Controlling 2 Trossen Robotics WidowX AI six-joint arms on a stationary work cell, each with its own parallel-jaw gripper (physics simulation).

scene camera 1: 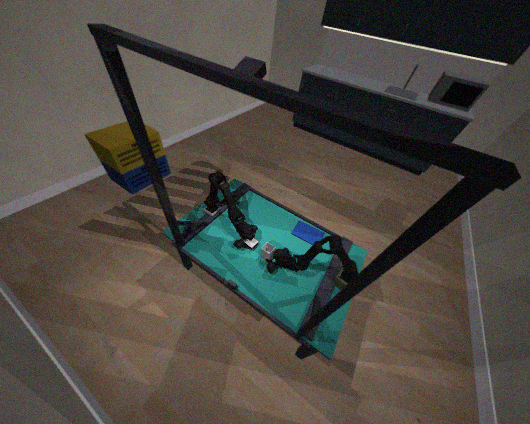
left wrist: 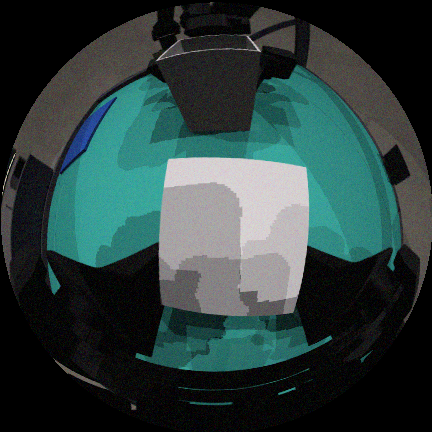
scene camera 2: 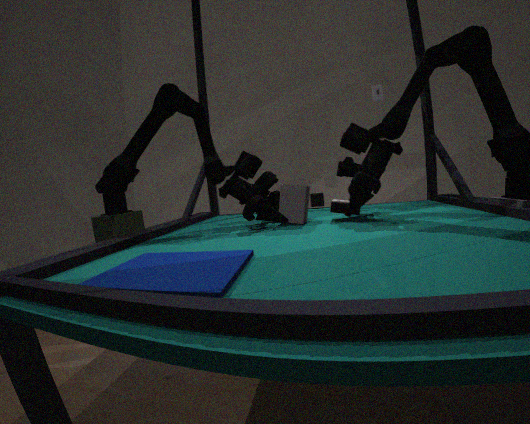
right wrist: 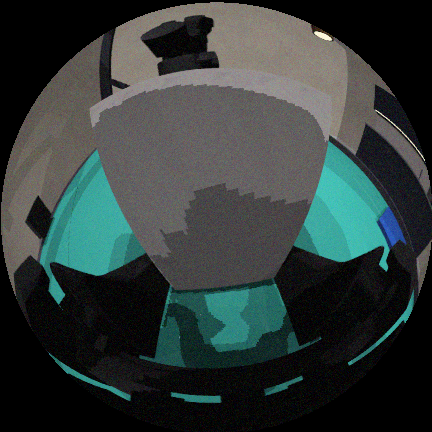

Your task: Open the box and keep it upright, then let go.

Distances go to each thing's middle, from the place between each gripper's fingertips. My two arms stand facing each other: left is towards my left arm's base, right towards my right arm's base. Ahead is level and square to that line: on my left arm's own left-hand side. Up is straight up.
Right now my left hand is 320 mm short of the flat blue panel (scene camera 2: 209, 273), 300 mm to the left of it and 10 mm above it.
The flat blue panel lies 330 mm ahead of my right hand, 150 mm to the right of it and 10 mm below it.
